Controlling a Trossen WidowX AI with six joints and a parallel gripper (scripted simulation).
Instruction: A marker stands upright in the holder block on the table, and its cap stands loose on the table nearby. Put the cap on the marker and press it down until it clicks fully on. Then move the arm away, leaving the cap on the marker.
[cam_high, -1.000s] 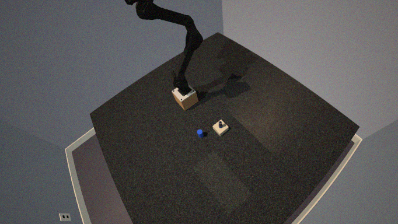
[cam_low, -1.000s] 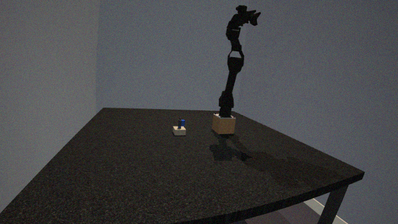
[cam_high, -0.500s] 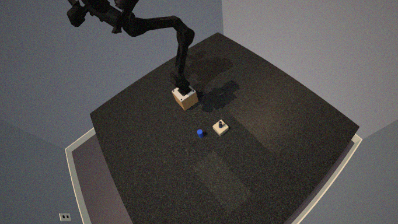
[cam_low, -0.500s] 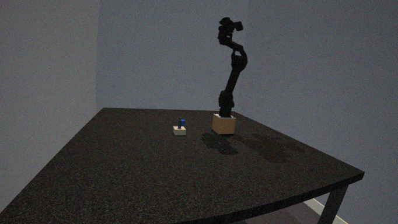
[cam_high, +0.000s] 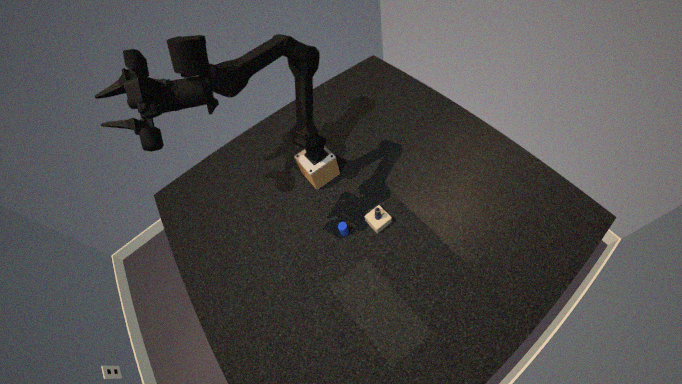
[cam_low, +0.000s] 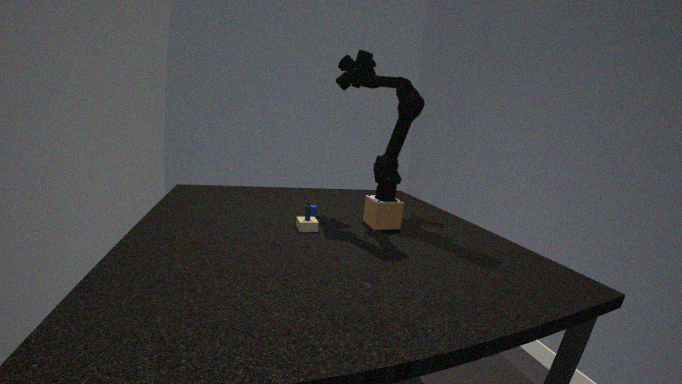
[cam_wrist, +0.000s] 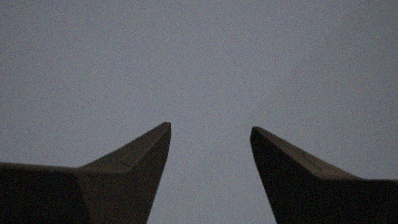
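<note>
Right now my gripper tip is 60 cm above the blue cap, 30 cm to the right of it and 23 cm short of it. Also, from my gripper tip: holder block 61 cm below, 40 cm to the left, 27 cm ahead.
</note>
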